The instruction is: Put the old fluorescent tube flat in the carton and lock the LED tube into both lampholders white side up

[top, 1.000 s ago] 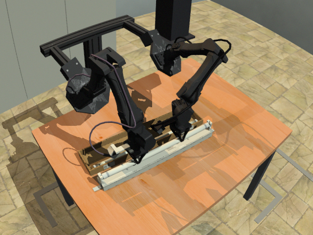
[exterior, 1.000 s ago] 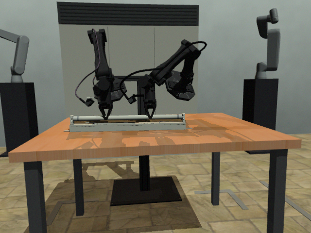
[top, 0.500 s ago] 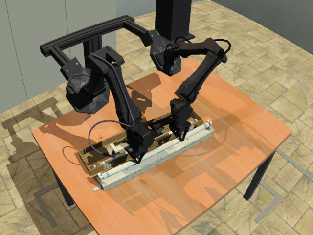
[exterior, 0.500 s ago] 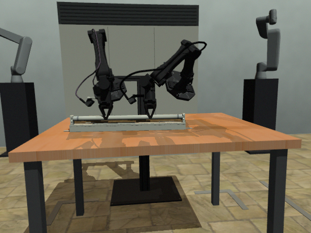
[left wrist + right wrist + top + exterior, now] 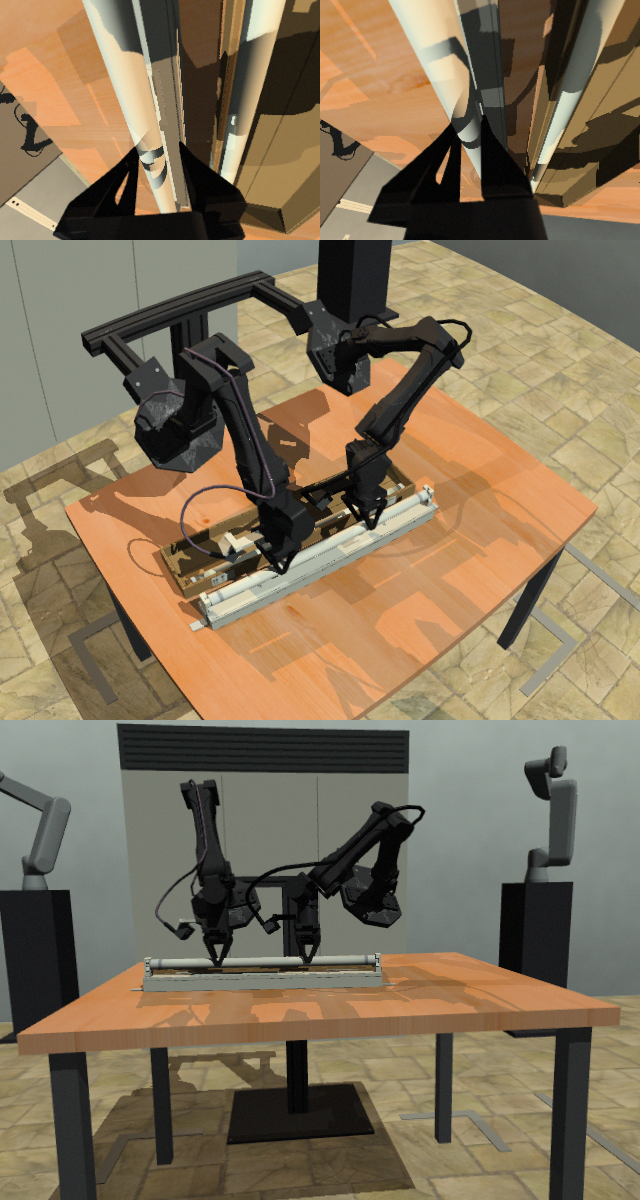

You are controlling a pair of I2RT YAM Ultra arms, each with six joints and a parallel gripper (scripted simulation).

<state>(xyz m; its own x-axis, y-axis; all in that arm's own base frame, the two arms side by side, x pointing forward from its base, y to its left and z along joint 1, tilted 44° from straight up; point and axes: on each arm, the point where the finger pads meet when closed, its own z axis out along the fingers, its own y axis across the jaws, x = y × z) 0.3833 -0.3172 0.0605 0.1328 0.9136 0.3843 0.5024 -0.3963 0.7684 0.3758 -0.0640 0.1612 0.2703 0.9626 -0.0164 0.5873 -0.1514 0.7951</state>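
Right now my right hand is 120 mm to the right of the light fixture, 10 mm short of it and 10 mm above it.
My left hand is 120 mm to the left of the light fixture and 10 mm above it.
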